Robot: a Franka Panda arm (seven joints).
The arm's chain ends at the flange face. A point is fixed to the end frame.
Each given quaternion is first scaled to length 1.
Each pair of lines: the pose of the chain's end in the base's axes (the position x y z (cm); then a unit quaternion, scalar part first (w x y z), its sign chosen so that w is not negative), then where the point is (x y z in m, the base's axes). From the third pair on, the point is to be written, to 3 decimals.
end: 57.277 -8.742 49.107 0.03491 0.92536 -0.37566 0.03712
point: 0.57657 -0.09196 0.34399
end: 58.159 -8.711 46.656 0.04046 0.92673 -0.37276 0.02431
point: 0.58126 -0.09176 0.31943
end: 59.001 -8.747 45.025 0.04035 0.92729 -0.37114 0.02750
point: 0.591 -0.092 0.303
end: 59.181 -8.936 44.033 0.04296 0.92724 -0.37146 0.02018
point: 0.590 -0.094 0.293
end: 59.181 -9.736 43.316 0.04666 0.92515 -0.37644 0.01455
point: 0.588 -0.103 0.286
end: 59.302 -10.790 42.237 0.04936 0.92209 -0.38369 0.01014
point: 0.588 -0.113 0.275
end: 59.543 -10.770 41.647 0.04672 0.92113 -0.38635 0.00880
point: 0.590 -0.112 0.269
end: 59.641 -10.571 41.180 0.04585 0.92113 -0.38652 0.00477
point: 0.590 -0.110 0.265
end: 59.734 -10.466 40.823 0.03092 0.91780 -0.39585 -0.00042
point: 0.592 -0.104 0.261
